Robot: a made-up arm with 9 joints.
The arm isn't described. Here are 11 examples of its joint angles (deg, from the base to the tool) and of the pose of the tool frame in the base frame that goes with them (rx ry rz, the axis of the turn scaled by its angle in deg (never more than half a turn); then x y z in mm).
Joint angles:
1: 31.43 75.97 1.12 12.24 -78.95 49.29 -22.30 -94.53 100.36
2: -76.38 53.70 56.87 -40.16 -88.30 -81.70 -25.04 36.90 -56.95
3: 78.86 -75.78 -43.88 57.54 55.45 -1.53 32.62 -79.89 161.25
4: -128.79 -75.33 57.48 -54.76 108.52 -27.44 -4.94 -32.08 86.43
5: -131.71 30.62 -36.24 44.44 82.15 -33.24 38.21 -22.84 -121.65
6: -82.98 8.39 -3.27 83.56 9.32 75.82 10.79 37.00 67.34
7: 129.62 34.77 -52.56 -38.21 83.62 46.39 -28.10 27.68 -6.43
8: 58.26 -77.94 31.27 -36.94 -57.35 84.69 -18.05 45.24 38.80
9: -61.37 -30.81 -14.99 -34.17 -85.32 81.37 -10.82 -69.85 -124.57
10: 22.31 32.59 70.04 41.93 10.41 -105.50 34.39 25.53 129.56
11: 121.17 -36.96 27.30 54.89 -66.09 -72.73 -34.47 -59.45 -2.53
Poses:
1: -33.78 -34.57 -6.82 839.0 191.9 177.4
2: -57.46 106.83 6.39 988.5 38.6 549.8
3: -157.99 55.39 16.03 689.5 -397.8 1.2
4: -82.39 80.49 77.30 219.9 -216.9 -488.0
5: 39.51 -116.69 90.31 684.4 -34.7 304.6
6: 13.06 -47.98 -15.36 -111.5 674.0 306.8
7: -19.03 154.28 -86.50 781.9 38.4 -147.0
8: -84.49 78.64 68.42 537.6 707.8 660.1
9: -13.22 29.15 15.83 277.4 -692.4 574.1
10: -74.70 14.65 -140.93 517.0 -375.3 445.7
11: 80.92 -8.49 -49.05 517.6 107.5 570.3
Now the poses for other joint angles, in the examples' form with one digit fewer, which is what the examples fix.
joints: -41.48 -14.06 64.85 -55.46 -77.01 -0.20 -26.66 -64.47 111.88
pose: -19.9 21.5 -86.5 1049 -542 190
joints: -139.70 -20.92 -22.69 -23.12 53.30 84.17 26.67 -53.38 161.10
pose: -57.0 -74.7 73.1 127 203 21
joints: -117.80 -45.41 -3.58 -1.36 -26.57 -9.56 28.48 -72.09 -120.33
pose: 68.7 -14.3 -128.6 387 62 -196
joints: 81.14 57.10 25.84 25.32 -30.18 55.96 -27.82 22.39 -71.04
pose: 8.5 -41.0 93.2 537 -221 420
